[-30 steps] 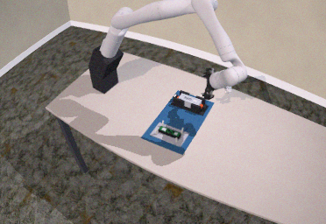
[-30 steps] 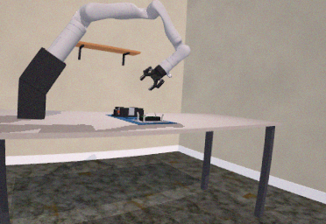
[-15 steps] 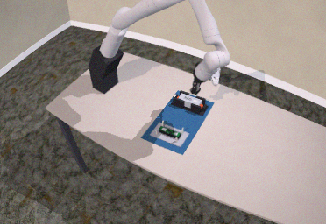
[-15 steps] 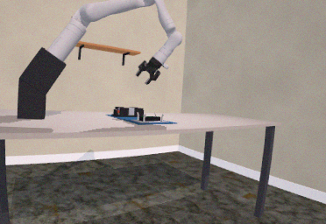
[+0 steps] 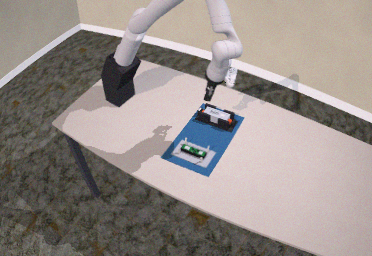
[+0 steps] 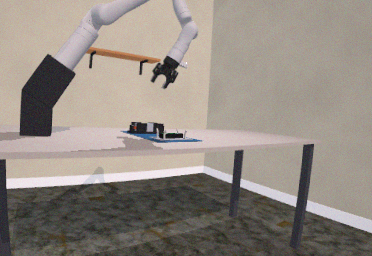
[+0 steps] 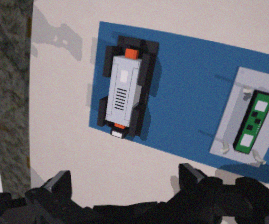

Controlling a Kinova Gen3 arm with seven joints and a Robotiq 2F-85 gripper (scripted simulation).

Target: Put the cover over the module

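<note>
Now: hand 220 mm above the light grey cover, 90 mm to the right of it and 10 mm short of it.
</note>
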